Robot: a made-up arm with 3 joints.
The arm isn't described. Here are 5 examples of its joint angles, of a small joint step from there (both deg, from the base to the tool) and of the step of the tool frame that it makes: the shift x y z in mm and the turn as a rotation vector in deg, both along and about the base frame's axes.
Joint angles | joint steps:
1: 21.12 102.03 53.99 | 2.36 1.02 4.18
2: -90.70 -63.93 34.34 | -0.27 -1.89 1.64
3: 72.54 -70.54 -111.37 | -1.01 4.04 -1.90
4: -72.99 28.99 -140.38 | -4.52 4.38 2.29
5: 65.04 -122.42 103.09 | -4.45 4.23 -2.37
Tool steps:
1: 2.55 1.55 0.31 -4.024 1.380 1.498
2: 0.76 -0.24 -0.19 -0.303 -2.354 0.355
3: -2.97 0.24 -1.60 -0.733 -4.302 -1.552
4: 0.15 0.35 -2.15 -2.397 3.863 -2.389
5: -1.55 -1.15 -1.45 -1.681 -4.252 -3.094
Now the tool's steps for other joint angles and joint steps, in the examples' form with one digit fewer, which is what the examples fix.
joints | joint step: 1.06 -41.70 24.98 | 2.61 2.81 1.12
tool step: 2.7 -2.1 -0.2 -1.91 -2.19 3.57
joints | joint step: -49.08 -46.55 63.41 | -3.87 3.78 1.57
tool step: 0.0 1.4 0.2 -3.95 0.18 -2.61
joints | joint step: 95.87 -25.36 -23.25 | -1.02 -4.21 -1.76
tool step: -1.7 -1.3 1.5 -3.21 2.85 -2.74
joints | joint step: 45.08 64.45 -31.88 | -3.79 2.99 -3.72
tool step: -3.9 0.0 -1.3 2.55 -3.67 -5.19
